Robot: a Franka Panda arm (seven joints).
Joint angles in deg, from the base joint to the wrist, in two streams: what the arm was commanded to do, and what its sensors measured. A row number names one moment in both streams.
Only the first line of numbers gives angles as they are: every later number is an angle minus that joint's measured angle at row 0.
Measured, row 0:
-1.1 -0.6 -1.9 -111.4 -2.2 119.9 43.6
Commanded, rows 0 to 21:
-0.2 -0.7 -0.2 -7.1 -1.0 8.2 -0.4
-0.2 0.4 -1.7 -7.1 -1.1 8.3 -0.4
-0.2 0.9 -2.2 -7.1 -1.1 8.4 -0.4
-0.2 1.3 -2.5 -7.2 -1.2 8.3 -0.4
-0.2 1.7 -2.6 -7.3 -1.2 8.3 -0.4
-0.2 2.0 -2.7 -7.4 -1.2 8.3 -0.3
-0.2 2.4 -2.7 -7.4 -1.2 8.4 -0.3
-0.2 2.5 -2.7 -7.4 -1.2 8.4 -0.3
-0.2 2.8 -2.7 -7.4 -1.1 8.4 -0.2
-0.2 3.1 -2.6 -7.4 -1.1 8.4 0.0
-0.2 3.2 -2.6 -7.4 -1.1 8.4 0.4
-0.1 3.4 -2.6 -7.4 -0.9 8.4 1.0
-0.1 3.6 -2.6 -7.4 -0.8 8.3 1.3
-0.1 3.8 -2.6 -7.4 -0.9 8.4 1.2
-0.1 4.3 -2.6 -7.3 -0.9 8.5 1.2
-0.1 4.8 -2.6 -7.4 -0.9 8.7 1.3
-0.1 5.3 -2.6 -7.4 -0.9 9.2 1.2
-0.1 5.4 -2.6 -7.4 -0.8 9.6 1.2
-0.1 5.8 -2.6 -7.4 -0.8 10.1 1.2
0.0 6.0 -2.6 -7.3 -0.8 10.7 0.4
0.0 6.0 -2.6 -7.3 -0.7 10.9 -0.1
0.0 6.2 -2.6 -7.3 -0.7 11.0 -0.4
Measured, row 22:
-0.1 5.8 -2.8 -7.2 -0.2 9.2 0.2
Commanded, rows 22 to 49:
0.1 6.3 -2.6 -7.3 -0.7 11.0 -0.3
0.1 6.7 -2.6 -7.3 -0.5 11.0 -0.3
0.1 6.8 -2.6 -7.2 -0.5 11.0 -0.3
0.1 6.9 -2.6 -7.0 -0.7 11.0 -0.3
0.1 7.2 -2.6 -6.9 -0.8 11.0 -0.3
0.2 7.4 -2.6 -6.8 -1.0 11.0 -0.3
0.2 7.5 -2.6 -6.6 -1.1 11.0 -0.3
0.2 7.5 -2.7 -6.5 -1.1 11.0 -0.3
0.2 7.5 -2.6 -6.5 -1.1 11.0 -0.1
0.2 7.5 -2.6 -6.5 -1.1 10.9 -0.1
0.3 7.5 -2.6 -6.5 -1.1 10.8 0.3
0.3 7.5 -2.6 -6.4 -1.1 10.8 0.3
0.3 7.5 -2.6 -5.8 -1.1 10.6 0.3
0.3 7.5 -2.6 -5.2 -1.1 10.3 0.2
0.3 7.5 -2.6 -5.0 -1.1 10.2 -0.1
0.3 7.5 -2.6 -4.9 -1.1 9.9 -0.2
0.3 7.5 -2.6 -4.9 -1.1 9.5 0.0
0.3 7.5 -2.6 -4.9 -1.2 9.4 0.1
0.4 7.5 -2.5 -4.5 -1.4 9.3 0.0
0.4 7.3 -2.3 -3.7 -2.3 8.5 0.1
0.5 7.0 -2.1 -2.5 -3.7 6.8 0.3
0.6 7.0 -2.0 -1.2 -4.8 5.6 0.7
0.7 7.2 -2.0 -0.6 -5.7 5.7 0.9
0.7 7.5 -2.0 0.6 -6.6 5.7 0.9
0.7 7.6 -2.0 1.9 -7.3 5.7 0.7
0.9 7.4 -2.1 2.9 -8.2 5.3 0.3
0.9 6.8 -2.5 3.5 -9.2 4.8 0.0
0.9 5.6 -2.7 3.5 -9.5 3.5 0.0
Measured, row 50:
0.6 6.7 -2.2 0.6 -7.1 7.1 0.2
